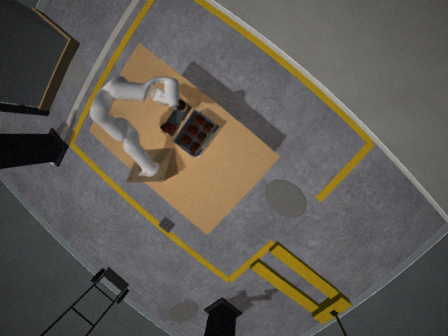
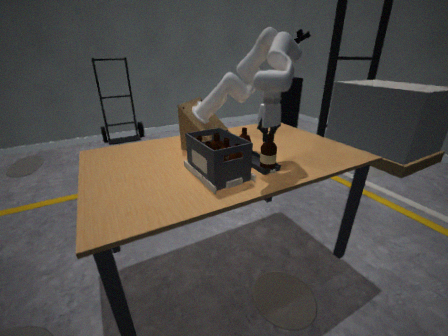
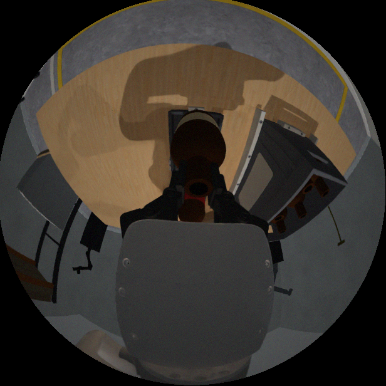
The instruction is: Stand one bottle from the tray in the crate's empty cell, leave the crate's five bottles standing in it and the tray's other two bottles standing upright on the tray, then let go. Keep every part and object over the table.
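Pixels of known places: gripper, fingertip midpoint: (image 1: 177, 105) (image 2: 268, 141); arm's base, origin of the base link: (image 1: 151, 169) (image 2: 200, 115).
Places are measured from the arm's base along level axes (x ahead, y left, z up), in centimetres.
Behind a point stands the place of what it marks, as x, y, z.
Note:
My gripper (image 2: 268, 135) {47.9, 15.7, -3.7} (image 3: 197, 170) is shut on the neck of a brown bottle (image 1: 182, 105) {50.0, 13.1, -4.8} (image 2: 268, 153) {51.8, 13.7, -8.0} (image 3: 198, 145) with a cream label. The bottle is upright at one end of the dark tray (image 1: 176, 116) {38.9, 16.8, -17.6} (image 2: 257, 162) {39.9, 15.9, -17.6} (image 3: 171, 116), its base at or very near the tray; contact is unclear. Another brown bottle (image 1: 167, 128) {29.8, 11.8, -6.3} (image 2: 244, 134) {30.0, 13.4, -5.1} (image 3: 191, 210) stands at the tray's other end, with a red patch beside it. The grey crate (image 2: 219, 167) {55.9, -12.4, -8.0} (image 3: 295, 150) stands beside the tray. Several bottles (image 1: 192, 130) {41.7, -3.9, -5.6} (image 2: 216, 140) {33.6, -4.0, -4.8} (image 3: 300, 207) stand in its cells; I make out no empty cell.
The crate rests on a light base (image 2: 202, 178) {47.8, -16.9, -15.7} on the wooden table (image 1: 215, 185) {19.2, -43.7, -18.2} (image 2: 135, 190) {41.7, -44.3, -18.1}. The crate's wall lies close beside the tray. The arm's angled wooden mount (image 1: 167, 162) {11.2, -5.1, -4.2} (image 2: 186, 125) {7.3, -10.9, -3.0} is at the table's back edge. A large grey box (image 2: 390, 120) is beyond the table.

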